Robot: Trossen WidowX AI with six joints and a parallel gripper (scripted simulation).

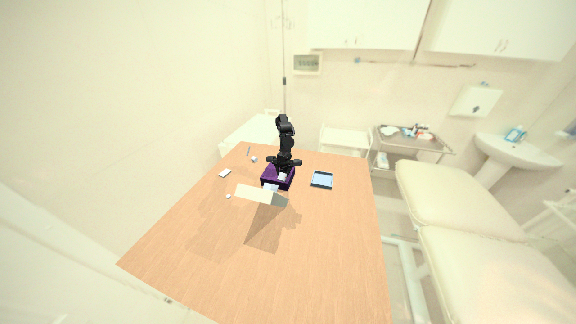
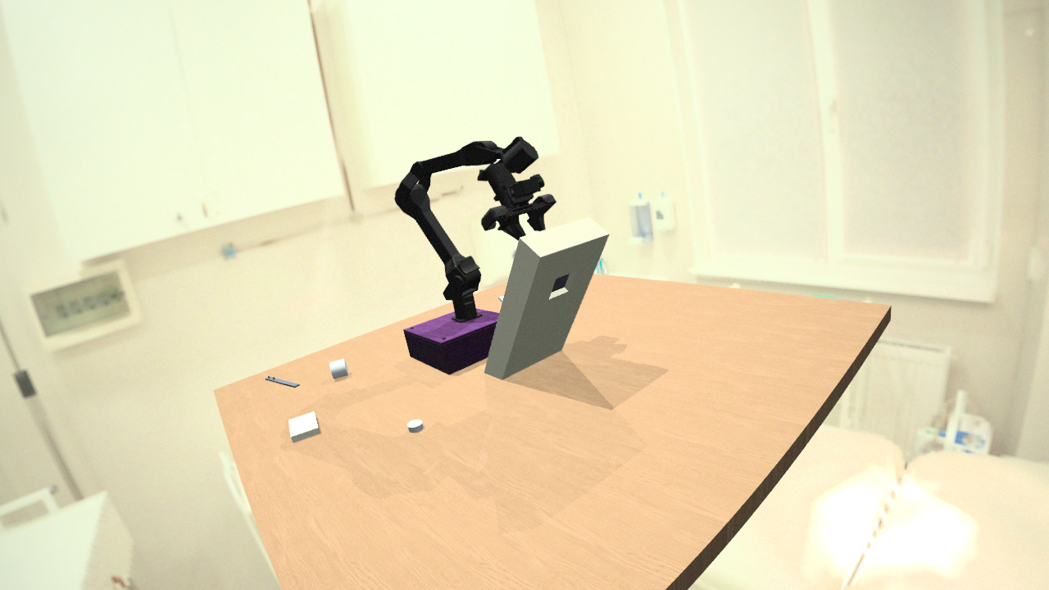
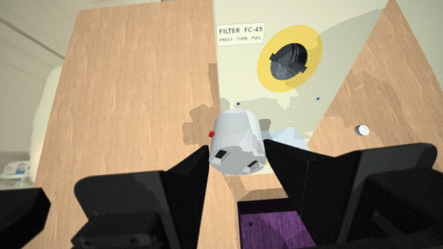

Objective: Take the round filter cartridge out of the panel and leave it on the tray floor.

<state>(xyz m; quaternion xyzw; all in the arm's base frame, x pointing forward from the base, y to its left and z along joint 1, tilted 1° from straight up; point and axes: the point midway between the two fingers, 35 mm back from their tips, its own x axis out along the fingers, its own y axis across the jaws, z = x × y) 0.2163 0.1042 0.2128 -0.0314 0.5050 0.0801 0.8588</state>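
Now: the blue tray 32 cm behind my gripper tip, 16 cm to the left of it and 25 cm below it. The rest, counted from my gripper tip: grey flap: 2 cm ahead, 8 cm to the right, 13 cm below; then grey service panel: 8 cm ahead, 7 cm to the right, 11 cm below; then white round filter cartridge: right at my gripper tip.
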